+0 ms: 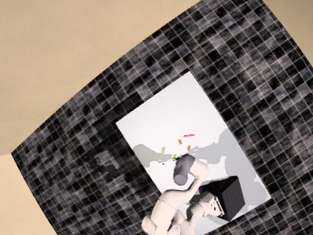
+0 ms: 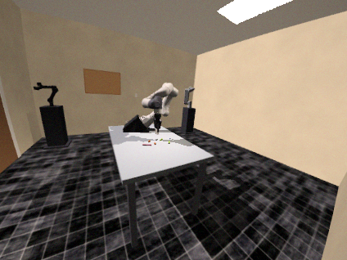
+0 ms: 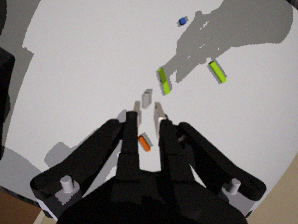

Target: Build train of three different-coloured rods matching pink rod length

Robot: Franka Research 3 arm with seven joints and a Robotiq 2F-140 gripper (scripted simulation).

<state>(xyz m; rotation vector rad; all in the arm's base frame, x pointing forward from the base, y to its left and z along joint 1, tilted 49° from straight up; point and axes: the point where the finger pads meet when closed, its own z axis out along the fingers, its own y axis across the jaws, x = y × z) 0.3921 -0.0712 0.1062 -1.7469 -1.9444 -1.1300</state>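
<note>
The grey rod lies 100 mm below my hand. Also, from my hand: blue rod 20 mm ahead, 160 mm to the left, 100 mm below; then pink rod 120 mm ahead, 160 mm to the right, 100 mm below.
</note>
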